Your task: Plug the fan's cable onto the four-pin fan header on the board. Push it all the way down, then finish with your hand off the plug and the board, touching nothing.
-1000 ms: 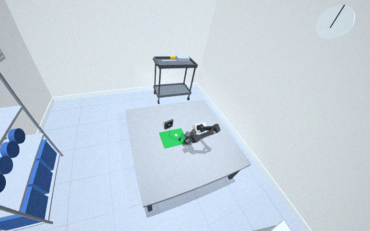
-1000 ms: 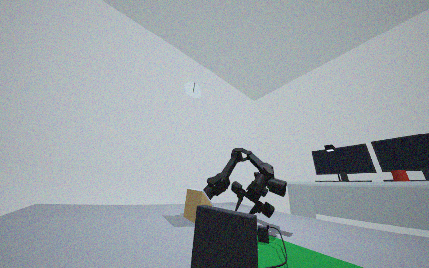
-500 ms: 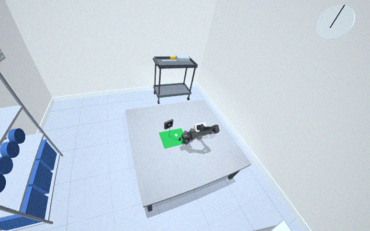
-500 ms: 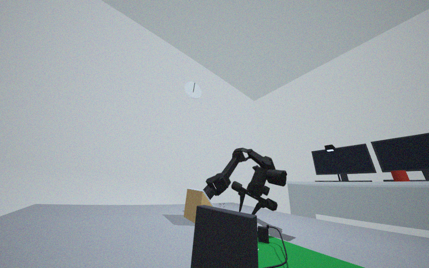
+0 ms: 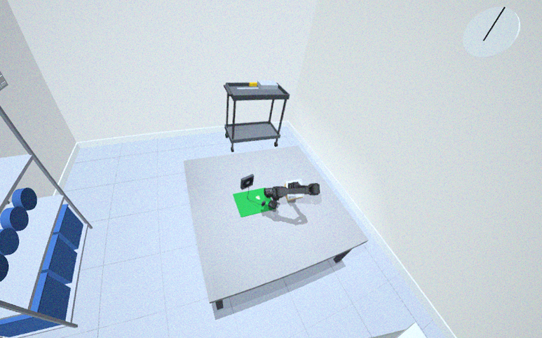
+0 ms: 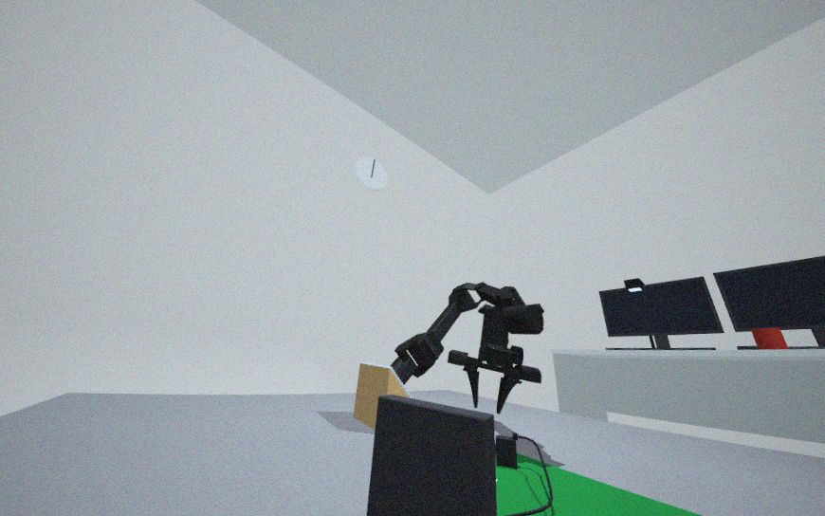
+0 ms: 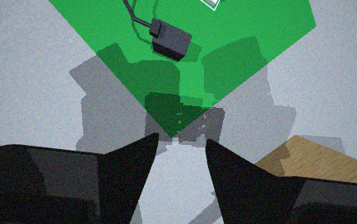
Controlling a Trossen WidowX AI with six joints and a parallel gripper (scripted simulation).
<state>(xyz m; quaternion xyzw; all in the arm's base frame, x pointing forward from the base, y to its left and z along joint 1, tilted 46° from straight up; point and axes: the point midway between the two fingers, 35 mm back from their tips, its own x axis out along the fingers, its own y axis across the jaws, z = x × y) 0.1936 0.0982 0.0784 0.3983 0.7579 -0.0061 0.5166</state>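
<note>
Now: gripper tip 80 mm short of the dark plug, 40 mm to the left of it and 40 mm above it. The rest, counted from my gripper tip: black fan (160 mm ahead, 260 mm to the right, 10 mm below); then green board (140 mm ahead, 90 mm to the right, 80 mm below).
</note>
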